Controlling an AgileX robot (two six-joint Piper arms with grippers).
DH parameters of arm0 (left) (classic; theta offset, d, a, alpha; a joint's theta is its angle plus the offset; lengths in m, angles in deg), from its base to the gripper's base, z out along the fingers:
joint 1: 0 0.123 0 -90
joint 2: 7.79 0 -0.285 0
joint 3: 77.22 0 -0.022 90
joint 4: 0 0.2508 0 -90
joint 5: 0 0 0.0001 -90
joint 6: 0 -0.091 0 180
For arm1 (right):
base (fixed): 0 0 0 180
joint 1: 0 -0.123 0 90
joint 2: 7.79 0 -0.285 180
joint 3: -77.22 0 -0.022 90
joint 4: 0 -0.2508 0 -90
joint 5: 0 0 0.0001 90
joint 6: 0 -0.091 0 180
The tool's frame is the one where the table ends.
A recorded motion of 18 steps. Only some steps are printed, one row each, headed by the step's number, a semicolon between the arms.
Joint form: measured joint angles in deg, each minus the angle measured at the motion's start. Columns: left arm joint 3, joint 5, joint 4, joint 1, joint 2, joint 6; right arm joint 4, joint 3, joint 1, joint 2, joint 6, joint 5.
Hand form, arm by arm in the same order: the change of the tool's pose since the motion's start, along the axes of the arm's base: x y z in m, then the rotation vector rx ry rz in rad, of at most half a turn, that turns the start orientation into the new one. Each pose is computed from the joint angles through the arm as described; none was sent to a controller.
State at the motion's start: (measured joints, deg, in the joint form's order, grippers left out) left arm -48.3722 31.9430 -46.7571 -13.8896 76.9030 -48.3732; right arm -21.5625 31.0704 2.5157 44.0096 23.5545 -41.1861
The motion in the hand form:
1: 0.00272 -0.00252 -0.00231 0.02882 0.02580 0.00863; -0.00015 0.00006 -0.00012 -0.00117 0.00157 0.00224
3: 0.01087 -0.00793 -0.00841 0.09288 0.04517 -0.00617; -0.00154 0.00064 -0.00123 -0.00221 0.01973 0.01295
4: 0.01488 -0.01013 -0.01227 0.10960 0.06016 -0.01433; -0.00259 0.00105 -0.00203 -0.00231 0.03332 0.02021
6: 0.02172 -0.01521 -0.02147 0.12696 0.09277 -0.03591; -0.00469 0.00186 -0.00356 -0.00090 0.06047 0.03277
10: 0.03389 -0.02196 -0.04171 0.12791 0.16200 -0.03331; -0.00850 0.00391 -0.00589 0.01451 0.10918 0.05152
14: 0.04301 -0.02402 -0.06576 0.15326 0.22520 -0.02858; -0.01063 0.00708 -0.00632 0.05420 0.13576 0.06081
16: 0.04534 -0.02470 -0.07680 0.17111 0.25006 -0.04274; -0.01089 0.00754 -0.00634 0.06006 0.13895 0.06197
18: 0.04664 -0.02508 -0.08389 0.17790 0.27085 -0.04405; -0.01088 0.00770 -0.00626 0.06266 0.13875 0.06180
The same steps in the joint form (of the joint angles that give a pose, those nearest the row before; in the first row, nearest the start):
1: -0.98 0.01 4.66 -0.96 1.02 4.85; 0.00 0.00 0.00 0.00 0.12 -0.12
3: -2.89 -0.13 11.05 -2.46 3.67 9.20; 0.00 0.00 0.00 0.00 0.37 -1.30
4: -3.66 0.17 12.36 -2.79 5.07 9.98; 0.00 0.00 0.00 0.00 0.51 -2.18
6: -4.76 0.78 12.85 -3.33 7.84 9.85; 0.00 0.00 0.00 0.00 0.63 -3.89
10: -5.98 0.66 11.81 -3.74 12.87 10.15; -0.59 0.00 0.00 0.00 0.63 -6.95
14: -6.34 -0.03 12.19 -3.74 17.57 10.46; -2.70 0.00 0.00 0.00 0.63 -8.77
16: -6.34 -0.04 12.27 -3.74 19.54 9.57; -3.01 0.00 0.00 0.00 0.63 -9.00
18: -6.34 -0.04 12.31 -3.74 20.79 9.56; -3.17 0.00 0.00 0.00 0.63 -9.00

